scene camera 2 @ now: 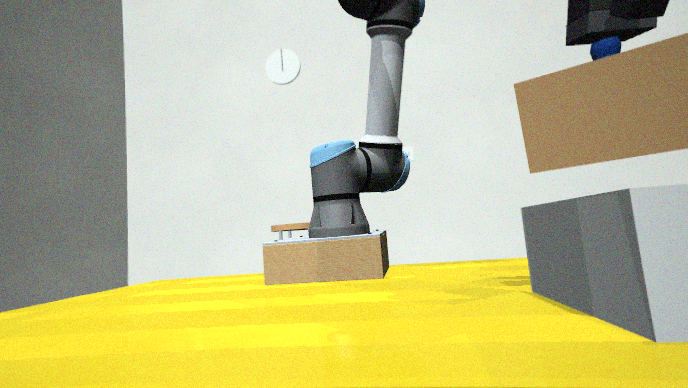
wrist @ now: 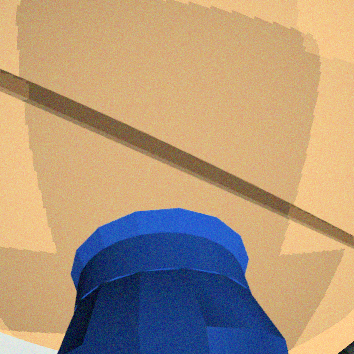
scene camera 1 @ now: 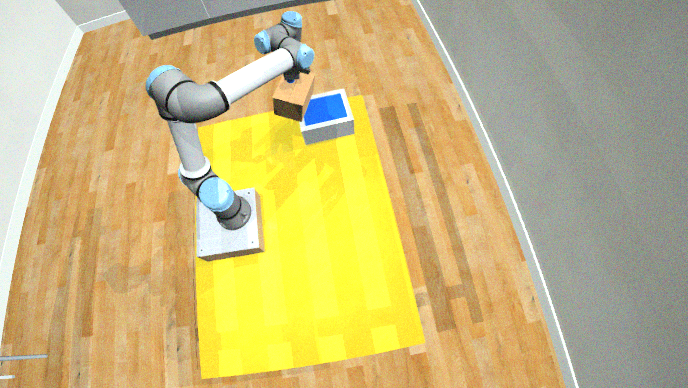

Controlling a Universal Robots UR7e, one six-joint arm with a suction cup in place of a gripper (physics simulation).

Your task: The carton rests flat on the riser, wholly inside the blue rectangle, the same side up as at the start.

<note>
My suction cup (wrist: 173, 273) holds a brown carton (scene camera 2: 621, 106), clear of everything else. The table carries a grey riser (scene camera 2: 610, 255).
The brown carton shows as well in the wrist view (wrist: 236, 116) and in scene camera 1 (scene camera 1: 290, 101). The wrist view misses the grey riser: it is out of frame.
</note>
